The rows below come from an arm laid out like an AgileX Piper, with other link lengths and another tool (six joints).
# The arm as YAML. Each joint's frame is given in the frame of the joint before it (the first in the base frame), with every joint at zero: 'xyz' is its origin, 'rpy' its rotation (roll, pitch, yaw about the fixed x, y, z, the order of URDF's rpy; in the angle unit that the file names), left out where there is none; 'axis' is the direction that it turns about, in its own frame. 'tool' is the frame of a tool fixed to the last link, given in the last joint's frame.
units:
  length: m
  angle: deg
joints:
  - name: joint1
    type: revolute
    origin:
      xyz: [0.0, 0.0, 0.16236]
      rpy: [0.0, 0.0, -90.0]
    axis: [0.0, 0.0, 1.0]
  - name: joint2
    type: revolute
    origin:
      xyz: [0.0, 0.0, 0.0]
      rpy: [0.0, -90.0, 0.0]
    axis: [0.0, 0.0, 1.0]
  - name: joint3
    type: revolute
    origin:
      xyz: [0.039, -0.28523, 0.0]
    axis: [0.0, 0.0, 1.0]
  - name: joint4
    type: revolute
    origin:
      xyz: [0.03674, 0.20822, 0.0]
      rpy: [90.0, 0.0, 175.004]
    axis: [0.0, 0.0, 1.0]
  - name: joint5
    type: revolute
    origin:
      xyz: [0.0, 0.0, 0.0]
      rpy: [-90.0, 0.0, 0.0]
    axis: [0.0, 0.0, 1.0]
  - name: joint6
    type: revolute
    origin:
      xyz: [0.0, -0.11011, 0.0]
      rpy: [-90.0, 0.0, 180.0]
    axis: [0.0, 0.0, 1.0]
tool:
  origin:
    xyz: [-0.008, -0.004, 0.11]
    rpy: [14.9, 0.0, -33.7]
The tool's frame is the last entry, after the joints.
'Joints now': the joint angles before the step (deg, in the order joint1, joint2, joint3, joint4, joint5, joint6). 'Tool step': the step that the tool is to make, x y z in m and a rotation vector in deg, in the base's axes. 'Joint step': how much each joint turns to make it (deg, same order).
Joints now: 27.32, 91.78, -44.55, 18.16, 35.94, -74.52
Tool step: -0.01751, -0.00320, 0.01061, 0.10, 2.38, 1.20
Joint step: 0.00, -3.02, 0.00, 0.12, 5.37, -0.01
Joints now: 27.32, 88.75, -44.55, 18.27, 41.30, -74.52
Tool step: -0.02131, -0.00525, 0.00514, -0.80, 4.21, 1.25
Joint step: 0.00, -1.69, 0.00, 0.01, 6.05, 0.24
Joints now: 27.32, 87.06, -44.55, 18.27, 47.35, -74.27
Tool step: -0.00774, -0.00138, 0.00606, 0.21, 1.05, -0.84
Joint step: 0.02, -1.65, 0.00, 0.12, 2.27, 1.41
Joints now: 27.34, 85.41, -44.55, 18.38, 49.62, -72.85
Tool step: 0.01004, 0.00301, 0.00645, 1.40, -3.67, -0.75
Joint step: 0.00, -1.54, 0.00, 0.00, -2.51, 0.11
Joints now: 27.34, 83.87, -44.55, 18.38, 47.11, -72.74
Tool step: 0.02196, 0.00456, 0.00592, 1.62, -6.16, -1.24
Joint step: 0.01, -0.71, 0.00, -0.46, -5.79, 0.01
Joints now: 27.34, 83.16, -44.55, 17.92, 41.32, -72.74
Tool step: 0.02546, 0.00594, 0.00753, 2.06, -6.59, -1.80
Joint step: 0.00, -0.10, 0.00, 0.00, -7.04, -0.01
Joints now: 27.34, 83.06, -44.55, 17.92, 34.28, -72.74
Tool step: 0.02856, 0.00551, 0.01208, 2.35, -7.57, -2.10
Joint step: 0.00, 0.00, 0.00, 0.01, -8.20, -0.02
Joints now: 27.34, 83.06, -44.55, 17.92, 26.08, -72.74
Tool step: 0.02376, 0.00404, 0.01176, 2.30, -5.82, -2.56
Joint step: 0.00, 0.48, -0.23, 0.02, -6.93, 0.94
